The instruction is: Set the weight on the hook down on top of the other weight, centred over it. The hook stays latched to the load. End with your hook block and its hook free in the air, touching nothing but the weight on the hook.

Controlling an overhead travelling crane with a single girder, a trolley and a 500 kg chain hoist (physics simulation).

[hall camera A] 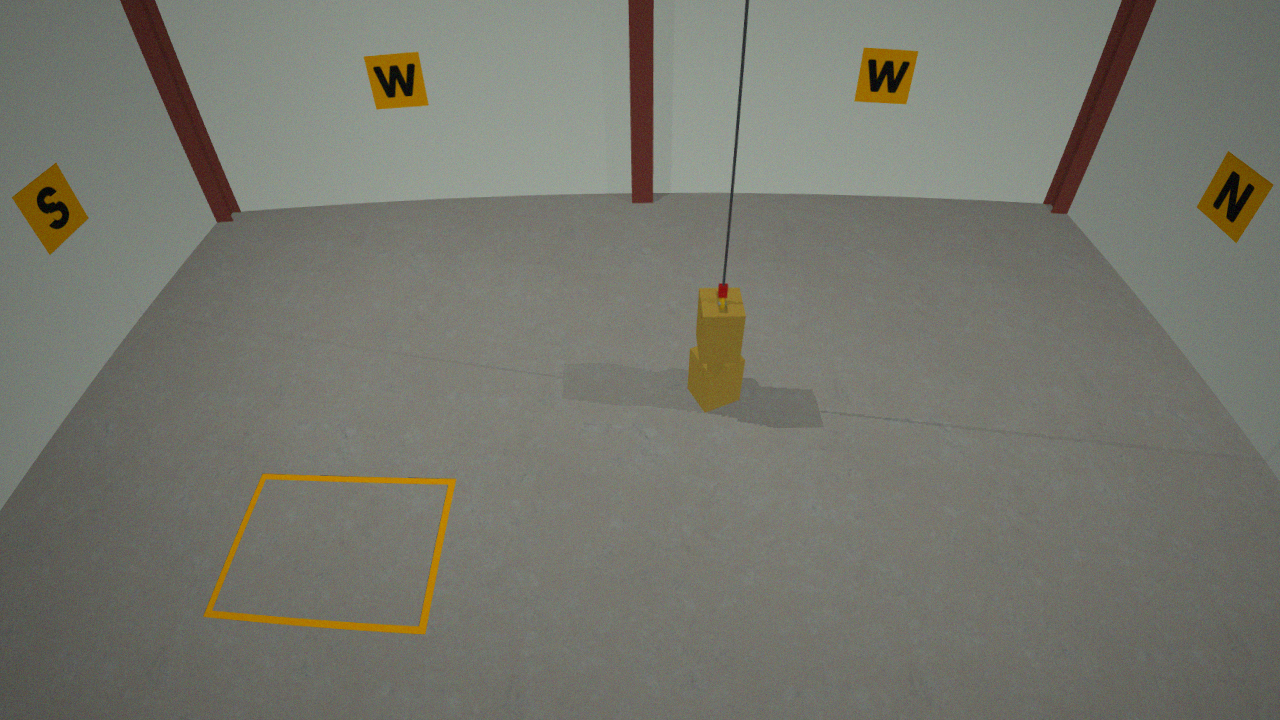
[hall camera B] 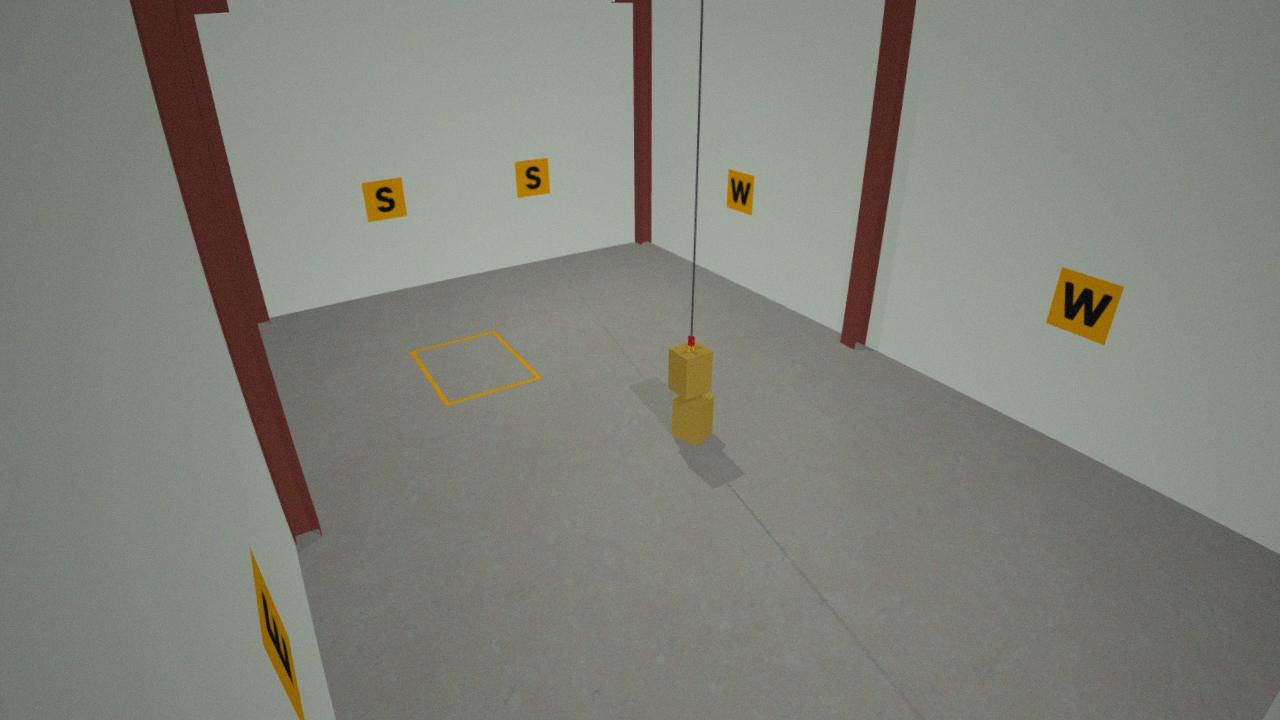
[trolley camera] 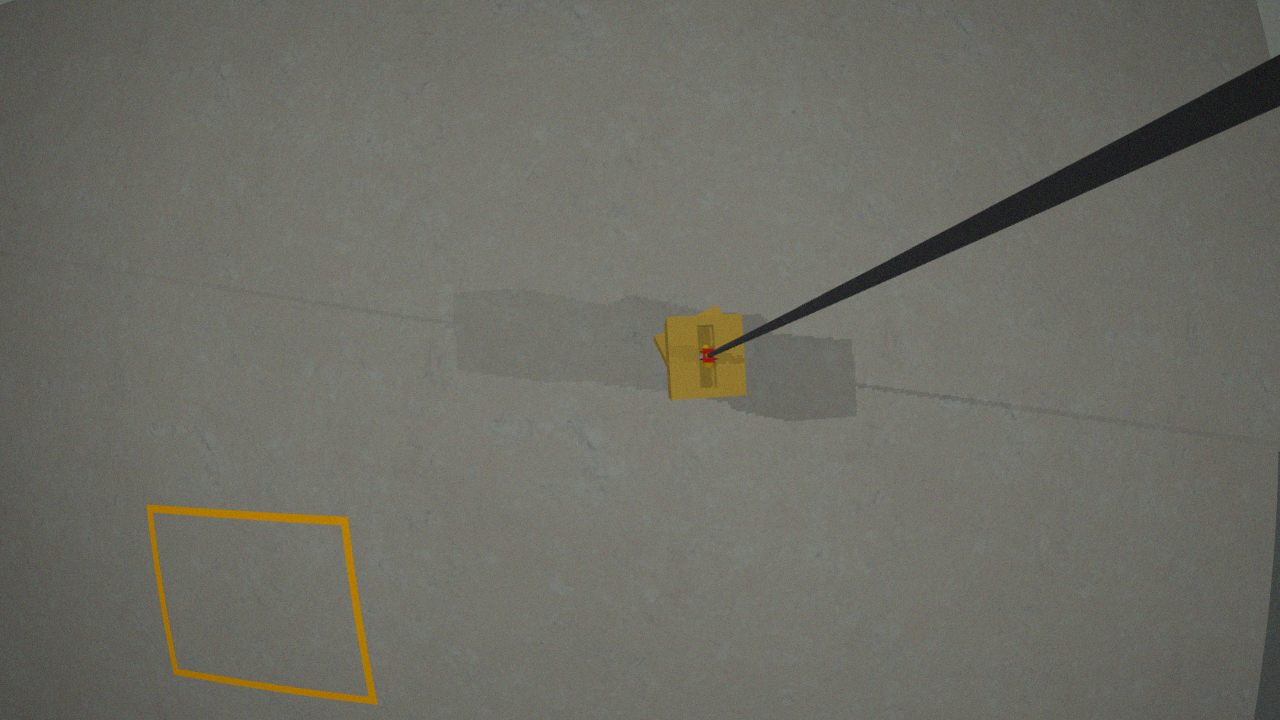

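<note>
The yellow weight on the hook (hall camera A: 720, 338) (hall camera B: 689, 371) (trolley camera: 684, 376) is upright, directly above the other yellow weight (hall camera A: 713, 386) (hall camera B: 691, 420) (trolley camera: 660, 345), which stands on the floor turned to a different angle. Whether the two touch is too small to tell. In the trolley view, corners of the lower weight show past the upper one's left and top edges; the rest is hidden beneath it. My red hook block with its hook (hall camera A: 722, 295) (hall camera B: 691, 343) (trolley camera: 707, 355) is at the top of the upper weight, latched to it. The chain leans slightly.
A yellow-orange outlined square (hall camera A: 438, 555) (hall camera B: 429, 378) (trolley camera: 359, 608) is marked on the floor, well apart from the weights. Red columns (hall camera A: 641, 107) (hall camera B: 872, 179) stand along the walls. Shadows of the weights lie on the floor on both sides of them.
</note>
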